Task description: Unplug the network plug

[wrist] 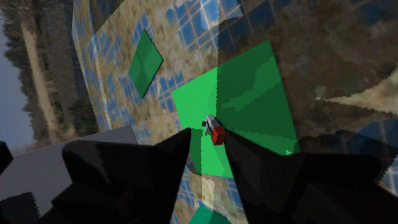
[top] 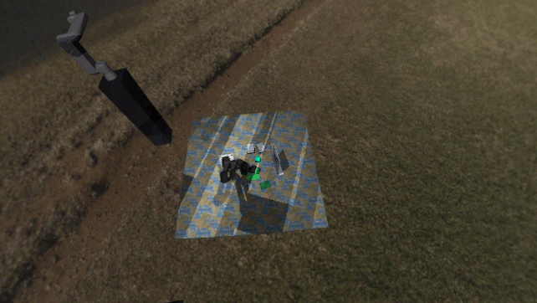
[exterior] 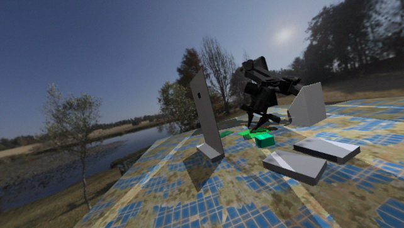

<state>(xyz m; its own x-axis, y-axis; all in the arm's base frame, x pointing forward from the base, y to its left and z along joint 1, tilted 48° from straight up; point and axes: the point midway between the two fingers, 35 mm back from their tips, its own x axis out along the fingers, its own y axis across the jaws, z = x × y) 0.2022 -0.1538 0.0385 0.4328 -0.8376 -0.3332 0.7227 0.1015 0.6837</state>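
The network plug lies 1 cm below my gripper tip. From my gripper tip the other things lie so: grey upright panel 23 cm ahead, 2 cm to the left, 12 cm above; marked green square 1 cm behind, 2 cm below.
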